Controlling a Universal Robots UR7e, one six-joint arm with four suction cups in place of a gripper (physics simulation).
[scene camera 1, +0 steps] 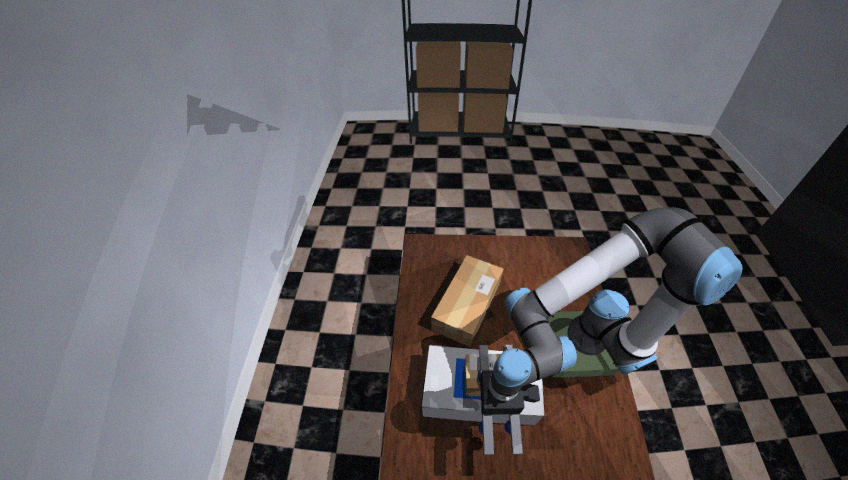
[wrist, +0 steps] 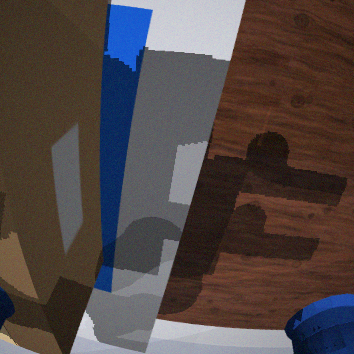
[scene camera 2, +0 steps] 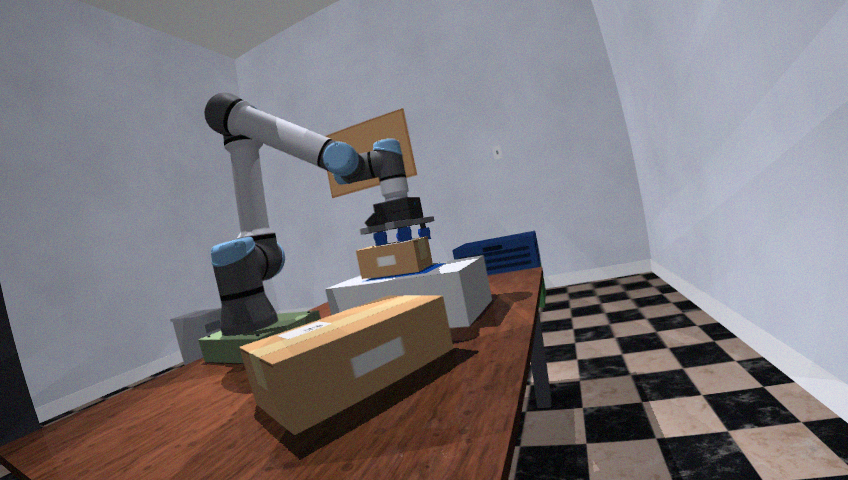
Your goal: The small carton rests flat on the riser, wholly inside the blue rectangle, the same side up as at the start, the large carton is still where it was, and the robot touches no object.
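Places are measured from the arm's base along level axes (x ahead, y left, z up), in metres.
Where they show: end effector, tool point: (wrist: 163,242); arm's base, origin of the base link: (scene camera 1: 587,335) (scene camera 2: 250,326).
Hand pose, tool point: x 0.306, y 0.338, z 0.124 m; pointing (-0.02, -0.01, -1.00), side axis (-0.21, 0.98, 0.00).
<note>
Things, the pixels of their top centre, and the offset from my tool point. Level surfaces: height alone.
- small carton, middle of its top: (scene camera 2: 391,242) (scene camera 1: 493,370) 0.024 m ahead, 0.087 m right, 0.014 m up
- white riser, middle of its top: (wrist: 17,163) (scene camera 2: 404,272) (scene camera 1: 484,379) 0.041 m ahead, 0.084 m right, 0.064 m down
- blue rectangle, middle of its top: (wrist: 17,163) (scene camera 2: 404,272) (scene camera 1: 484,379) 0.041 m ahead, 0.084 m right, 0.064 m down
- large carton, middle of its top: (scene camera 2: 344,321) (scene camera 1: 469,291) 0.144 m ahead, 0.409 m right, 0.085 m down
- wooden table, its level: 0.185 m down
The small carton (scene camera 1: 471,383) (scene camera 2: 407,258) (wrist: 45,125) lies flat on the white riser (scene camera 1: 439,368) (scene camera 2: 474,288) (wrist: 175,100), over the blue rectangle (scene camera 1: 459,380) (scene camera 2: 433,268) (wrist: 117,125). Blue shows along its left and front sides in scene camera 1; the arm hides its right end, so I cannot tell whether it is wholly inside. My suction gripper (scene camera 1: 501,399) (scene camera 2: 402,235) is right above the small carton, with blue cups touching its top and holding it. Some cups hang past the carton. The large carton (scene camera 1: 461,303) (scene camera 2: 321,380) lies on the table behind the riser, apart from the gripper.
The wooden table (scene camera 1: 571,440) (scene camera 2: 178,416) carries the green base plate (scene camera 1: 586,365) (scene camera 2: 220,352) of the arm. A blue crate (scene camera 2: 505,252) stands beyond the riser in scene camera 2. A black shelf rack (scene camera 1: 464,32) with brown boxes stands by the far wall.
</note>
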